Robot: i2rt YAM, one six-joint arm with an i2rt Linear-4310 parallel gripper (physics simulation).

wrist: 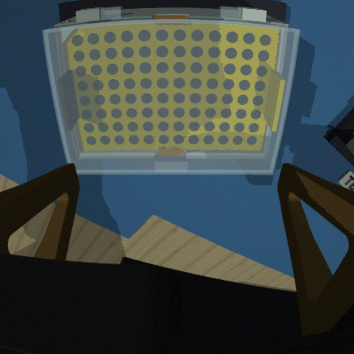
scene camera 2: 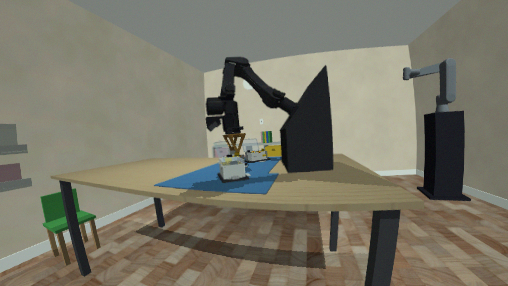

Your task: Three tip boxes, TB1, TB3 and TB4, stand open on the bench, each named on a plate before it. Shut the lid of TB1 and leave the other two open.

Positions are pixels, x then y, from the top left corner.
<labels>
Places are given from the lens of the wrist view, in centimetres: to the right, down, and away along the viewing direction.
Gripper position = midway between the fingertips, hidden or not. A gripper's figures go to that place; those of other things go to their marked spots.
gripper (wrist: 177, 174): 0, 0, 13
clear lid (wrist: 161, 94): -1, -4, 14
</labels>
